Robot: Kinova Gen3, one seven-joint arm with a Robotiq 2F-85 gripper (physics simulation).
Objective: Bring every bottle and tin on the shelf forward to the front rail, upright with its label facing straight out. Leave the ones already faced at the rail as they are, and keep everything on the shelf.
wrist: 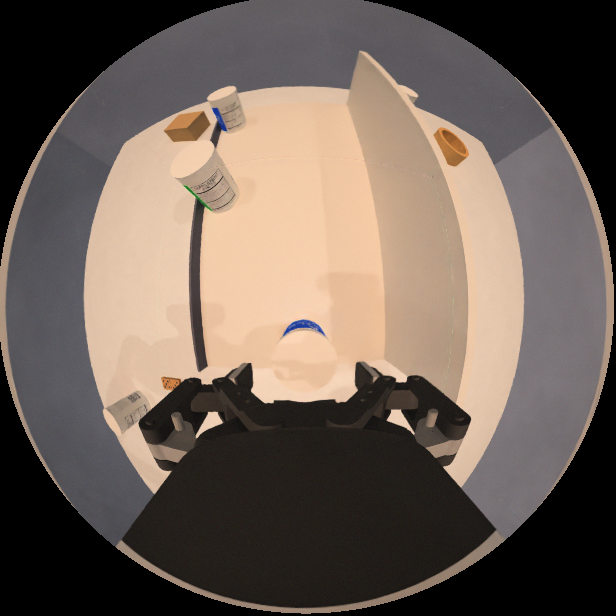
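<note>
My gripper [304, 373] is open, its two dark fingers either side of a white-topped tin with a blue band [304, 347] that I see from above; the fingers look apart from it. This tin stands between the dark front rail [196, 270] on the left and the shelf's back panel [410, 241]. A white tin with a green band [205, 179] stands upright at the rail, its printed label visible. A second white tin with a blue band [227, 108] stands at the rail's far end. Another labelled tin [129, 409] shows at lower left, partly hidden by my gripper.
A brown box [187, 126] lies left of the rail near the far tin. A small brown block [170, 383] sits by my left finger. An orange ring-shaped cup [451, 146] stands beyond the back panel on the right. Grey walls surround the shelf.
</note>
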